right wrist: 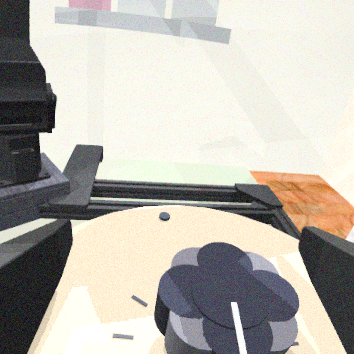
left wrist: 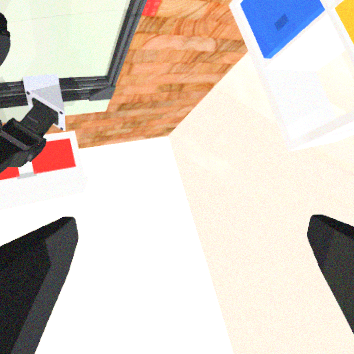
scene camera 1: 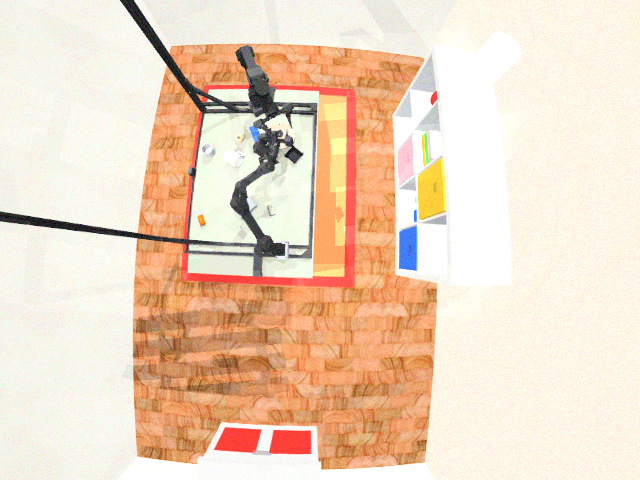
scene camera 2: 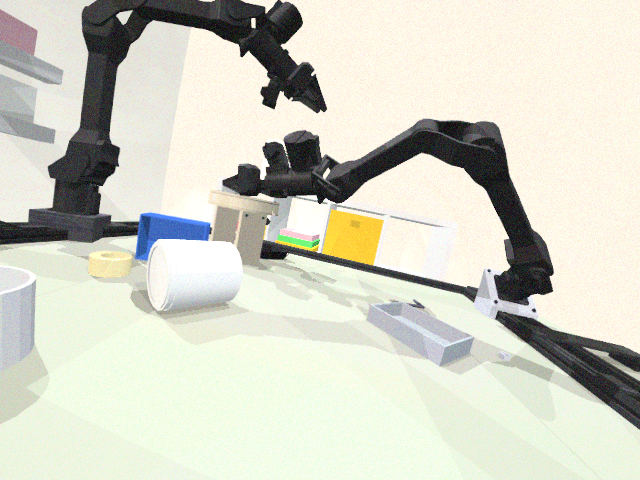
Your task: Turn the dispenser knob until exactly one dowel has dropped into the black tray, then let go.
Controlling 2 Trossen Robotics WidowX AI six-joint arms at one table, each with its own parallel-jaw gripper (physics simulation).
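Places are measured from the left arm's base along level axes (x ahead, y left, z up), in centimetres.
Pixels of known places: left gripper, fingertip midpoint: [left wrist: 193, 226] [scene camera 1: 283, 133] [scene camera 2: 322, 111]; right gripper, fingertip midpoint: [right wrist: 188, 234] [scene camera 1: 279, 128] [scene camera 2: 235, 184]; left arm's base, origin of the base link: [right wrist: 19, 171] [scene camera 1: 257, 103] [scene camera 2: 74, 212]; right arm's base, origin of the base link: [left wrist: 45, 111] [scene camera 1: 281, 250] [scene camera 2: 510, 289].
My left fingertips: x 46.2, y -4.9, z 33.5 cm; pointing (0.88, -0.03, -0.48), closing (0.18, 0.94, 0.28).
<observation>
Ahead of a thing's pixels: the offset from my left fingertips to its top centre. "spot": to the spot under its first point.
The dispenser {dx -13.4, dy +3.3, dz -23.5 cm} [scene camera 1: 279, 126] [scene camera 2: 251, 238] stands upright with a round beige top. Its dark lobed knob {dx -13.4, dy +3.3, dz -20.7 cm} [right wrist: 227, 295], with a white pointer line, shows in the right wrist view. My right gripper [scene camera 2: 227, 183] [right wrist: 188, 234] is open at the dispenser's top; in its wrist view the knob lies between the spread fingers, nearer the right finger, with gaps on both sides. The black tray {dx -4.9, dy +6.0, dz -35.7 cm} [scene camera 1: 294, 154] [scene camera 2: 273, 250] lies beside the dispenser; whether a dowel lies in it cannot be made out. My left gripper [scene camera 2: 321, 109] [left wrist: 193, 226] is open and empty, high above the right arm.
A blue bin {dx -26.3, dy -6.9, dz -30.1 cm} [scene camera 1: 254, 133] [scene camera 2: 178, 231], a cream ring {dx -33.5, dy -16.4, dz -35.6 cm} [scene camera 1: 239, 137] [scene camera 2: 110, 268] and a white cylinder {spot: dx -19.4, dy -25.3, dz -30.2 cm} [scene camera 1: 234, 158] [scene camera 2: 199, 273] are near the dispenser. A grey cup {dx -36.5, dy -36.6, dz -32.6 cm} [scene camera 1: 207, 149] [scene camera 2: 15, 322], an orange block {dx -2.9, dy -61.2, dz -35.1 cm} [scene camera 1: 201, 220] and a grey open box {dx +7.0, dy -35.5, dz -35.6 cm} [scene camera 2: 403, 334] are farther off.
</observation>
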